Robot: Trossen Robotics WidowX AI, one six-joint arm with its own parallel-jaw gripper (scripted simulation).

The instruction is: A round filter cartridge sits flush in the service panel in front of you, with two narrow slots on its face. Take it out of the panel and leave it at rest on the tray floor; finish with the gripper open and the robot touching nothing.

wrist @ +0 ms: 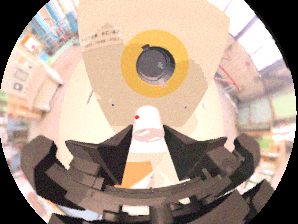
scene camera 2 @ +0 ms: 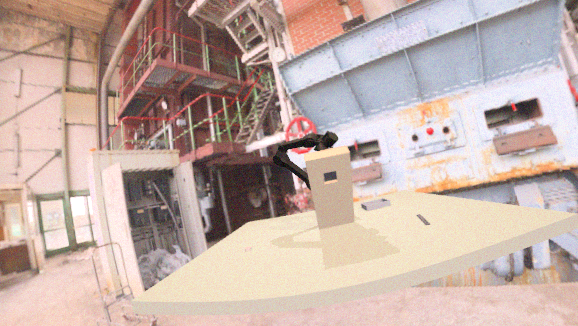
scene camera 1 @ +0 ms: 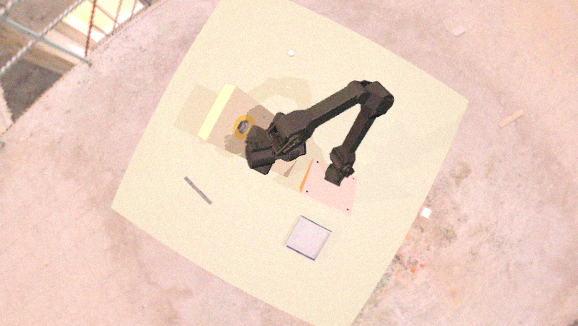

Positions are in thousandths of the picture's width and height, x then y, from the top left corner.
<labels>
round filter cartridge: wrist 495, 565; not seen in scene camera 2 (hidden by a tan service panel)
</labels>
